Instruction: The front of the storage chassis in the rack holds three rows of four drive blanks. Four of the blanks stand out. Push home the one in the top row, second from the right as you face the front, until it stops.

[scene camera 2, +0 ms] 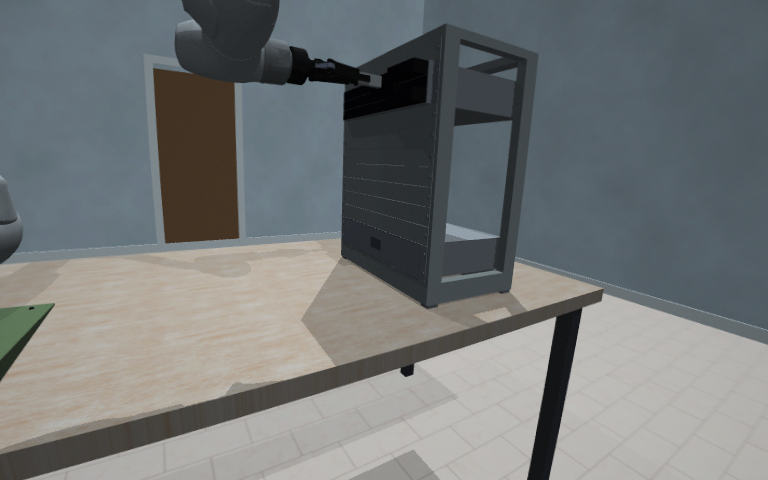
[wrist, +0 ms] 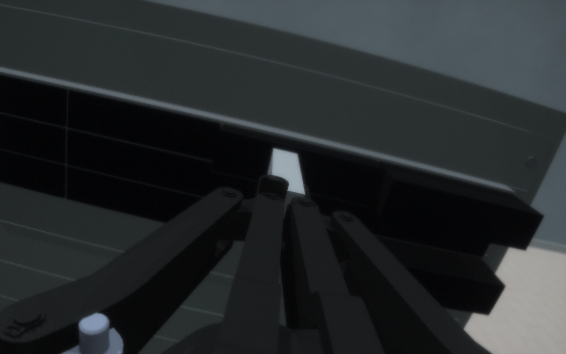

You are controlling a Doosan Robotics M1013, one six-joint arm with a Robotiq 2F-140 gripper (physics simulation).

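Places are measured from the arm's base along level axes (x left, y back, z up), in centimetres.
Pixels of known places: gripper, fingertip midpoint: (scene camera 2: 379,82) (wrist: 280,170).
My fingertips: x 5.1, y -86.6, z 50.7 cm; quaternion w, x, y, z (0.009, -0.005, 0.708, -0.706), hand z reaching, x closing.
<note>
For each thing: its top centre in the pictures, then the offset to it from my fingertips. "spot": a spot on its surface instead. Level surfaces: height alone.
- storage chassis at a spot on its surface: (wrist: 30,125) spot: dx +18.3, dy -2.0, dz -1.5 cm
- top-right blank at its top centre: (wrist: 436,167) (scene camera 2: 422,68) dx -12.1, dy -4.0, dz +1.7 cm
- wooden table at its surface level: dz -53.0 cm
The storage chassis (scene camera 2: 362,105) (wrist: 30,125) has a black front near the top of the rack. My gripper (scene camera 2: 376,81) (wrist: 280,170) is shut and empty. Its pale fingertips are against, or very close to, the face of the top-row blank second from the right (wrist: 340,177). A narrow ledge at this blank's top left suggests it stands slightly proud of its left neighbour; contact and exact depth are hard to tell in the dark. The top-right blank (scene camera 2: 411,66) (wrist: 460,212) stands far out, and another blank (wrist: 450,275) stands out below it. The fingers hide part of the lower rows.
The grey rack (scene camera 2: 441,169) (wrist: 300,107) stands on the wooden table (scene camera 2: 226,316), with flat panels below the chassis and open side frames. The two protruding blanks are close to the right of the fingers in the wrist view. A green object (scene camera 2: 19,325) is at the left edge.
</note>
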